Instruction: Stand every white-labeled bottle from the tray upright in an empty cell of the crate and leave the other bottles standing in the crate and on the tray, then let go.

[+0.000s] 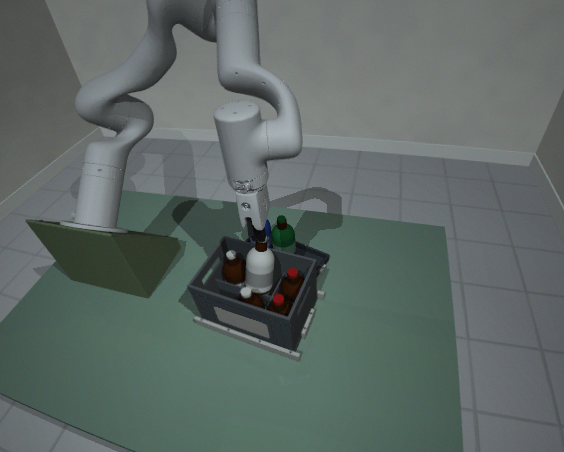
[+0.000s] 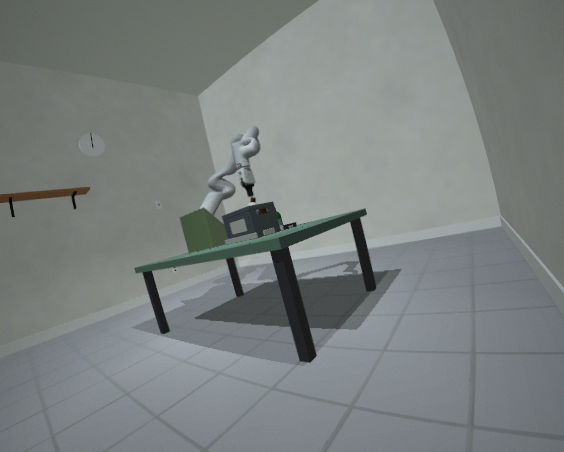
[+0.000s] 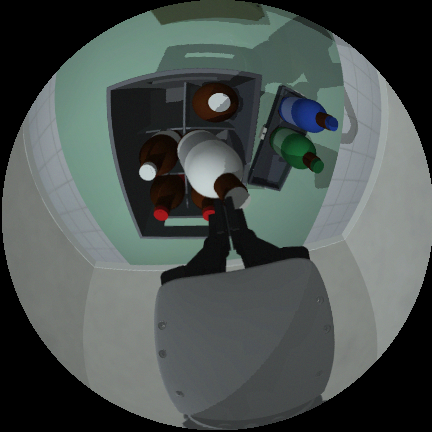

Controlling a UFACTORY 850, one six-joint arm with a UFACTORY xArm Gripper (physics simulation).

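The white-labeled bottle (image 1: 260, 265) (image 2: 253, 200) (image 3: 212, 165) is at the middle cell on the tray side of the crate (image 1: 282, 330) (image 2: 260, 225) (image 3: 251, 100). It looks near upright and sits higher than its neighbours, its neck above the rim; its base is partly hidden, so I cannot tell whether it rests on the cell floor. My gripper (image 1: 259, 238) (image 2: 250, 193) (image 3: 224, 208) is shut and empty, its fingertips right beside the bottle's cap. A blue bottle (image 1: 268, 232) (image 3: 305, 115) and a green bottle (image 1: 283, 237) (image 3: 295, 149) stand on the tray (image 1: 321, 258) (image 3: 267, 179).
The crate also holds brown bottles with white caps (image 1: 233, 270) (image 1: 251, 300) (image 3: 212, 102) (image 3: 159, 155) and red caps (image 1: 292, 287) (image 1: 278, 306) (image 3: 167, 192). The green robot base block (image 1: 100, 262) (image 2: 200, 232) stands at the left.
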